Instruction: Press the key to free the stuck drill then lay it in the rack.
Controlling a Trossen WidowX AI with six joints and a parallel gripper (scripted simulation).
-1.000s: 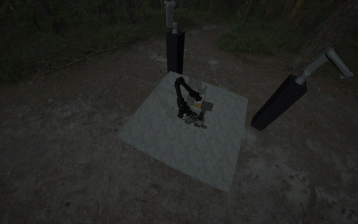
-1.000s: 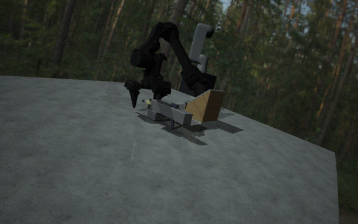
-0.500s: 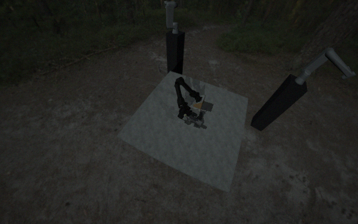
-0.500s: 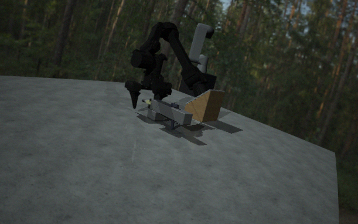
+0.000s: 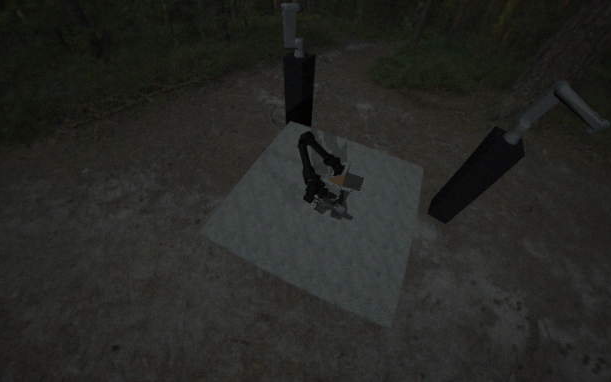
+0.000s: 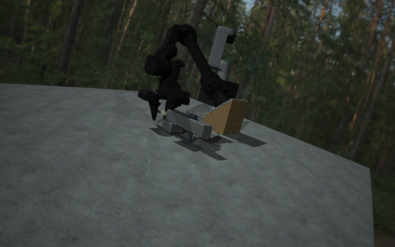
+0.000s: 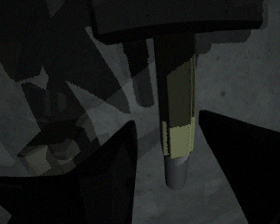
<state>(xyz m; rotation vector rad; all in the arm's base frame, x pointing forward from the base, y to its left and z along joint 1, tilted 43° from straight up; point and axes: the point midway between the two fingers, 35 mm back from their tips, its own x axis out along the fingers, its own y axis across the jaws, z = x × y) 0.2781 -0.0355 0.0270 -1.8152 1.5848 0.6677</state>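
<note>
My gripper tip is 40 mm to the right of the drill and 40 mm below it. The rest, counted from my gripper tip: grey block: 140 mm to the left, 30 mm above; then dark key: 170 mm to the left, 40 mm above.
</note>
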